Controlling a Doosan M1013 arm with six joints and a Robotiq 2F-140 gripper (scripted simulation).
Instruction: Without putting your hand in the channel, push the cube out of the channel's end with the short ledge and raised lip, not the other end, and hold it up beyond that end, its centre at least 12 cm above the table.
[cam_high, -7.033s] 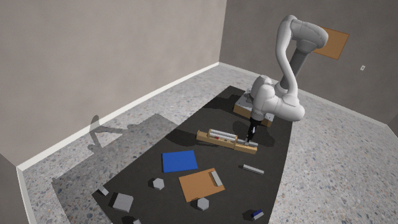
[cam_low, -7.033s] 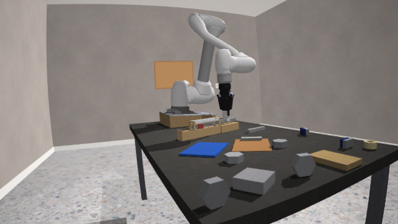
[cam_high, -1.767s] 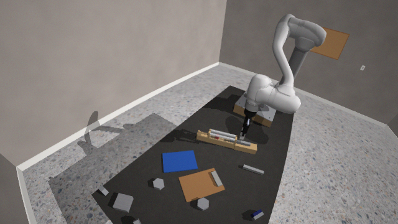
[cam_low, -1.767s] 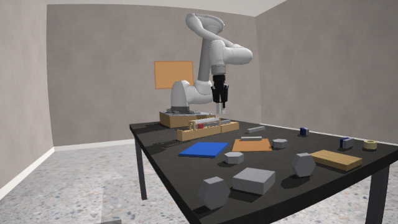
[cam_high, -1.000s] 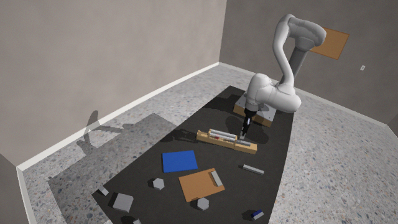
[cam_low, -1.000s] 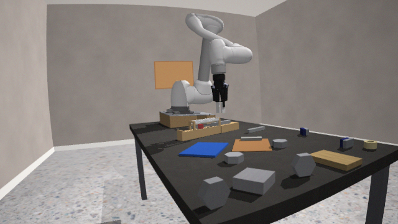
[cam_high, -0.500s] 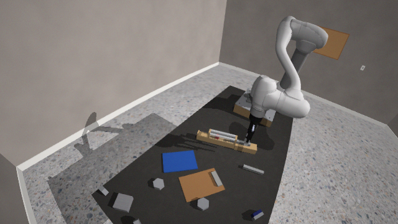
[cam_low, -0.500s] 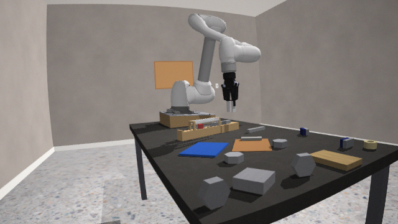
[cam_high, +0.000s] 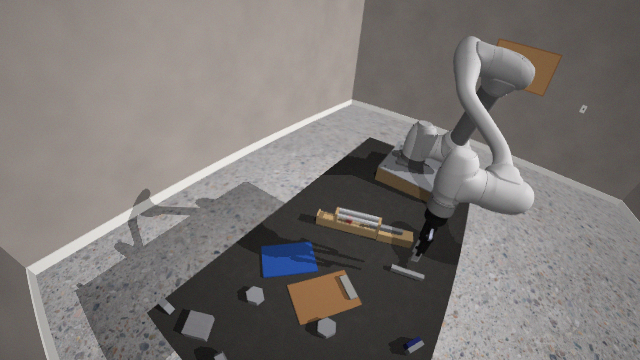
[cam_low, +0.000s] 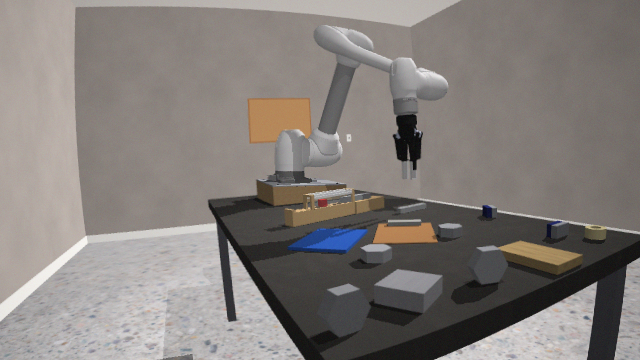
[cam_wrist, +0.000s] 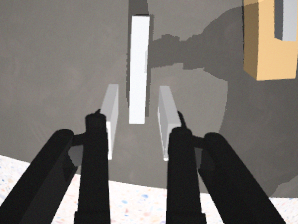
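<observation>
Right now my hand is 1 cm to the right of the light grey stick and 14 cm above it. The rest, counted from my hand: channel: 13 cm behind, 26 cm to the right, 9 cm below; then grey bar: 16 cm behind, 14 cm to the right, 10 cm below; then red cube: 13 cm behind, 30 cm to the right, 9 cm below.
</observation>
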